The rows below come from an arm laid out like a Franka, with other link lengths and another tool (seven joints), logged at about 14 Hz.
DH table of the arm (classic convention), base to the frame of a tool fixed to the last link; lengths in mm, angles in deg. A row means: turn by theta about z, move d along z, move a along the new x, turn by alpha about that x. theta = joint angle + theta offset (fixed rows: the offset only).
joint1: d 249.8  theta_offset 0  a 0  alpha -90
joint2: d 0  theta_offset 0  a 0  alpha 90
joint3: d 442.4  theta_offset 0  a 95.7  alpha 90
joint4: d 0  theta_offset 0  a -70.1  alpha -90
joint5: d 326.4  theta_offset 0  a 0  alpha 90
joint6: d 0  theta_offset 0  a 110  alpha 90
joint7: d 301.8  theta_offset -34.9  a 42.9  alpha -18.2
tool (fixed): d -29.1  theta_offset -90  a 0  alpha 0
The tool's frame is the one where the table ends.
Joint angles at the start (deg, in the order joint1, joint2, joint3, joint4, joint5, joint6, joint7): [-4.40 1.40 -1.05 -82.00 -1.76 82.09 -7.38]
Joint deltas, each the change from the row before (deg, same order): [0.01 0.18 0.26 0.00 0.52 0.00 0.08]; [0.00 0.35 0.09 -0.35 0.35 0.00 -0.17]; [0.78 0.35 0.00 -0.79 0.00 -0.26 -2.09]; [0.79 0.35 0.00 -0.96 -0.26 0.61 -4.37]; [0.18 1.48 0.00 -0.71 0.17 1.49 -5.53]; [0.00 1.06 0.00 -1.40 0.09 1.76 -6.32]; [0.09 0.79 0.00 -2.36 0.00 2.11 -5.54]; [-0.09 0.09 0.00 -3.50 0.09 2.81 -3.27]
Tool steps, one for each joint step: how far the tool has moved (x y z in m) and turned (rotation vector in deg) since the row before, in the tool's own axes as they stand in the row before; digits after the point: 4 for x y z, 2 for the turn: [0.0036 0.0041 0.0002 -0.29 0.50 -0.19]; [0.0035 0.0023 0.0050 0.17 0.72 -0.39]; [0.0114 0.0031 0.0067 0.09 0.92 -3.07]; [0.0094 0.0047 0.0068 -0.94 0.28 -5.11]; [0.0021 0.0091 0.0159 -1.49 0.63 -5.58]; [0.0032 0.0047 0.0167 -1.69 0.63 -6.15]; [0.0064 0.0029 0.0202 -1.31 0.92 -5.55]; [0.0079 0.0000 0.0206 -0.82 0.76 -3.14]
